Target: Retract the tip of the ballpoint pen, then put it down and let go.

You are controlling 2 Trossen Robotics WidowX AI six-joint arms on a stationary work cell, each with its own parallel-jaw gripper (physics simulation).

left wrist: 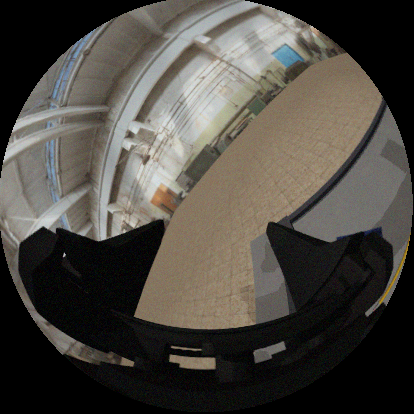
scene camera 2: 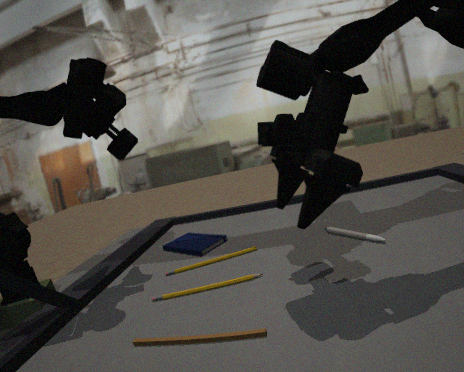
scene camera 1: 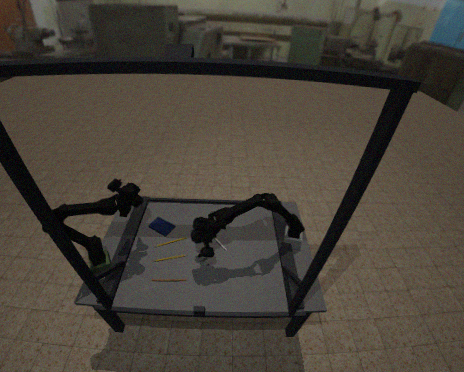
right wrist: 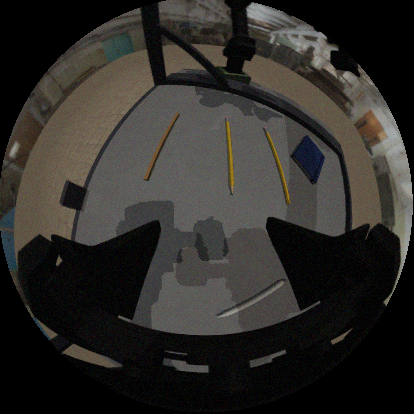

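Where they show: left gripper, fingertip midpoint: point(left wrist: 217, 226) point(scene camera 2: 110, 129) point(scene camera 1: 126, 184); right gripper, fingertip midpoint: point(scene camera 2: 289, 217) point(scene camera 1: 196, 249) point(right wrist: 214, 224); left arm's base, origin of the base link: point(scene camera 1: 98, 259) point(right wrist: 232, 70); right arm's base, origin of the base link: point(scene camera 1: 293, 233).
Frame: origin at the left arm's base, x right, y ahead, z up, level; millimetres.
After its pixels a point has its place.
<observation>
A white ballpoint pen point(scene camera 1: 220, 244) @(x 194, y 630, z -31 mm) point(scene camera 2: 355, 235) @(x 180, y 627, z -33 mm) point(right wrist: 251, 299) @(x 174, y 626, z -32 mm) lies flat on the grey table; its tip is too small to make out. My right gripper point(scene camera 2: 291, 216) @(x 219, y 474, z 61 mm) point(right wrist: 214, 224) @(x 219, y 474, z 61 mm) is open and empty. It hangs above the table, to the left of the pen in scene camera 2, and the pen shows low between its fingers in the right wrist view. My left gripper point(left wrist: 217, 226) @(x -178, y 259, z 282 mm) is open and empty, raised over the left edge of the table and far from the pen. Its fingers are partly hidden in the scene views.
Two yellow pencils point(scene camera 2: 215, 261) @(x 45, y 390, z -37 mm) point(scene camera 2: 207, 287) @(x 143, y 346, z -34 mm) and an orange stick point(scene camera 2: 200, 338) @(x 268, y 301, z -33 mm) point(right wrist: 161, 146) @(x 265, y 312, z -36 mm) lie to the left of the pen in scene camera 2. A dark blue notebook point(scene camera 1: 162, 226) @(x -88, y 382, z -28 mm) point(scene camera 2: 195, 243) @(x -73, y 380, z -28 mm) point(right wrist: 308, 158) @(x -71, y 390, z -28 mm) lies farther back. Dark frame posts point(scene camera 1: 350, 200) @(x 699, y 717, z 698 mm) rise at the table's sides.
</observation>
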